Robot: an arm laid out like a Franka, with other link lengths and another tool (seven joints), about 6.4 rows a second.
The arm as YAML. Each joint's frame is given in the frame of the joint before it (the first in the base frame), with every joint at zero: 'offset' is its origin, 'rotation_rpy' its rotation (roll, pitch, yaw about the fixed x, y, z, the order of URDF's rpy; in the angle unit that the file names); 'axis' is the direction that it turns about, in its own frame. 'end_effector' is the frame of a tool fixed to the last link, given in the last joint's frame.
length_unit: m
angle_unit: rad
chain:
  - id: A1
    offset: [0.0, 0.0, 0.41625]
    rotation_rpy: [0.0, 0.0, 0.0]
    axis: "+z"
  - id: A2
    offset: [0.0, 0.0, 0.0]
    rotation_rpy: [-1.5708, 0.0, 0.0]
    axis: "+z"
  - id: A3
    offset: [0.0, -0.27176, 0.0]
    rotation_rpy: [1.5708, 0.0, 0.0]
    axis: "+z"
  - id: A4
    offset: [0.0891, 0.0, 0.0]
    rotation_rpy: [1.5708, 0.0, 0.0]
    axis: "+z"
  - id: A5
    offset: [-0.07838, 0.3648, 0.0]
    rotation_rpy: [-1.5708, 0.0, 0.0]
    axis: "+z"
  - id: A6
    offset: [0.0, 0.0, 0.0]
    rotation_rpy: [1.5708, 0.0, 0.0]
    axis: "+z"
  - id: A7
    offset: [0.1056, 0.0, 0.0]
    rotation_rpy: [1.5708, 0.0, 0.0]
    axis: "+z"
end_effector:
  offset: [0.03, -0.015, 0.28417]
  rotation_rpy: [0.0, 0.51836, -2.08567]
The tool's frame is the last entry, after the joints.
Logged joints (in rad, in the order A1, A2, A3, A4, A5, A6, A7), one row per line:
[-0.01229, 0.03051, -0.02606, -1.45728, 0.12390, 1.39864, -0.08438]
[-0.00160, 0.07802, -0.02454, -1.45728, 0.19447, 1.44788, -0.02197]
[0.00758, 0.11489, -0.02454, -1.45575, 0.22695, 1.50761, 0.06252]
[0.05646, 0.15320, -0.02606, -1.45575, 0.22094, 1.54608, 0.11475]
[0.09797, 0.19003, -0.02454, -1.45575, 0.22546, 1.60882, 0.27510]
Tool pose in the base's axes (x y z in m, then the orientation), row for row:
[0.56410, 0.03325, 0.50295, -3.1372, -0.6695, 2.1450]
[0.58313, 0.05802, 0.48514, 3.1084, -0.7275, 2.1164]
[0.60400, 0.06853, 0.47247, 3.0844, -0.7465, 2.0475]
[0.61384, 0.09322, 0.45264, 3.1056, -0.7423, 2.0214]
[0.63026, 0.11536, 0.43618, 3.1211, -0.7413, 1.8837]
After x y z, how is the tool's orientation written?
As angles about the fixed x, y, z axes (roll, pitch, yaw), in radians.
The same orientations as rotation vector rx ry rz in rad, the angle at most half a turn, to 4 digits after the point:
[-1.2028, -2.2147, -0.4141]
[-1.2287, -2.1514, -0.4984]
[-1.3105, -2.0984, -0.5644]
[-1.3298, -2.0880, -0.5496]
[-1.4728, -2.0076, -0.5899]

